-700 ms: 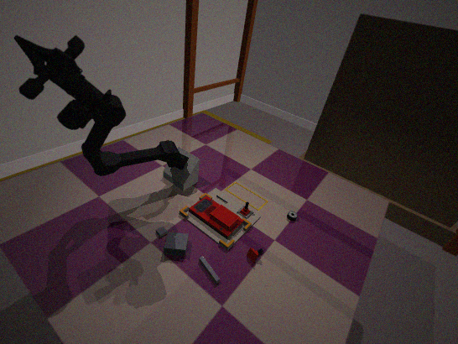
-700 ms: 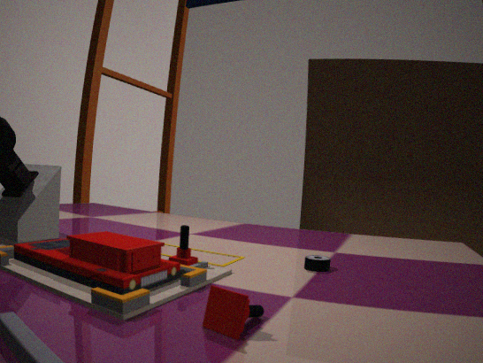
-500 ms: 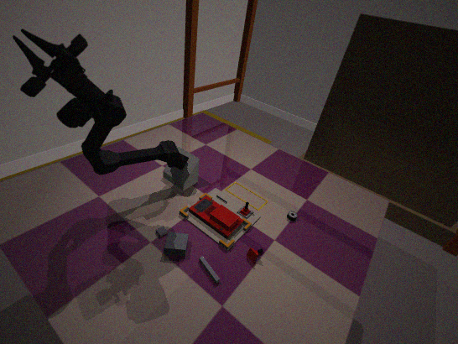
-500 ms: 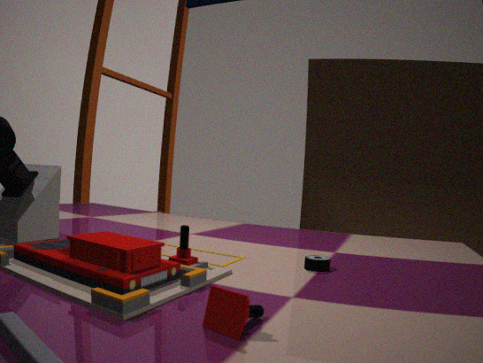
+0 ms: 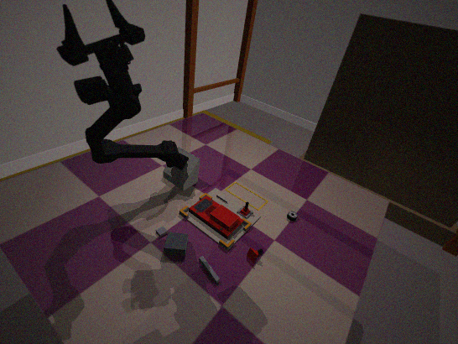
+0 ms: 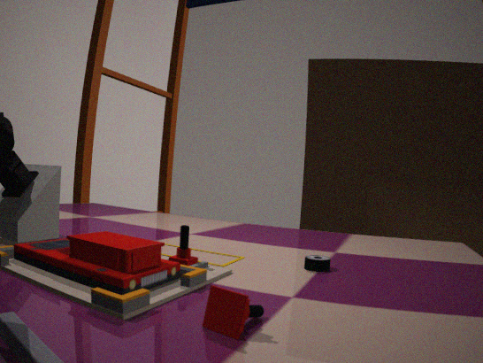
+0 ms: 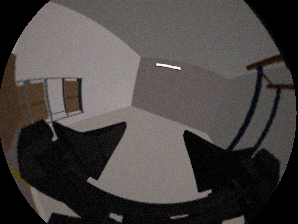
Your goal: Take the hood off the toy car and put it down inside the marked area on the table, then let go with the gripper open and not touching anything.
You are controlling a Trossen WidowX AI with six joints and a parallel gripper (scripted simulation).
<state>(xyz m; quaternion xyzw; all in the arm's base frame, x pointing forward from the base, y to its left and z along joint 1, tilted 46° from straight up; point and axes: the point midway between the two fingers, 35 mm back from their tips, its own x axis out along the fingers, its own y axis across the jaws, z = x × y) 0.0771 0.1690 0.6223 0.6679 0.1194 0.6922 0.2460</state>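
Now: gripper tip 280 mm short of the hood, 250 mm to the right of it and 640 mm above it. Round my gripper tip: black wheel (480 mm ahead, 480 mm to the left, 670 mm below).
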